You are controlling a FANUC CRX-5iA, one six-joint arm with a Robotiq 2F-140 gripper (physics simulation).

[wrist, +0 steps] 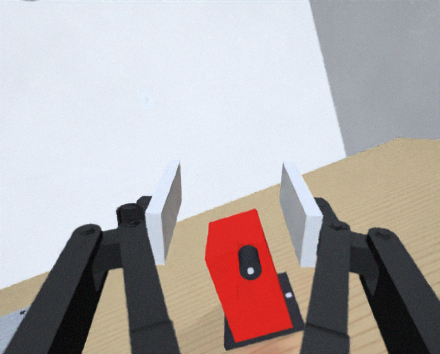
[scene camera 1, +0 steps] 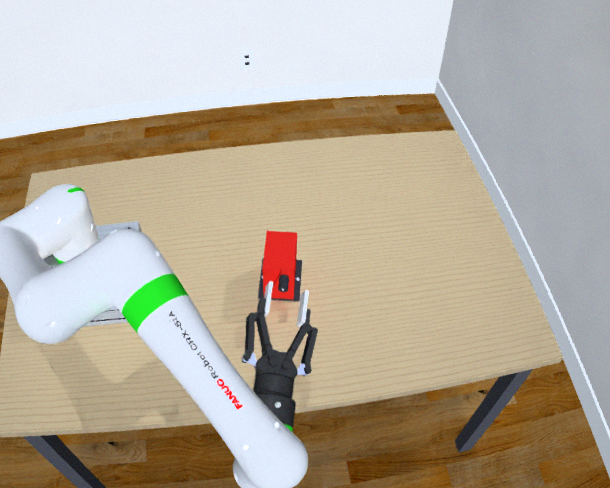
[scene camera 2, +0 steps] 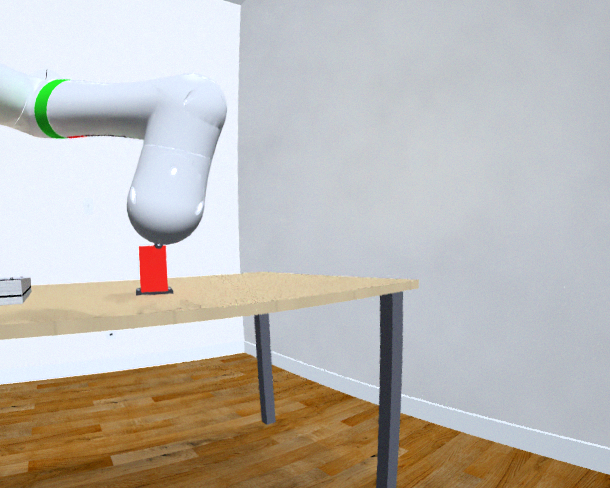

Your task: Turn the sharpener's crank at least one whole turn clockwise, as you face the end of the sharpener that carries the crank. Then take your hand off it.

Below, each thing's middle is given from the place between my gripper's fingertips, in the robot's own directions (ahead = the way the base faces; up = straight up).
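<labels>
Red sharpener [scene camera 1: 280, 252]: 170 mm below my hand, 170 mm to the left, 40 mm ahead.
</labels>
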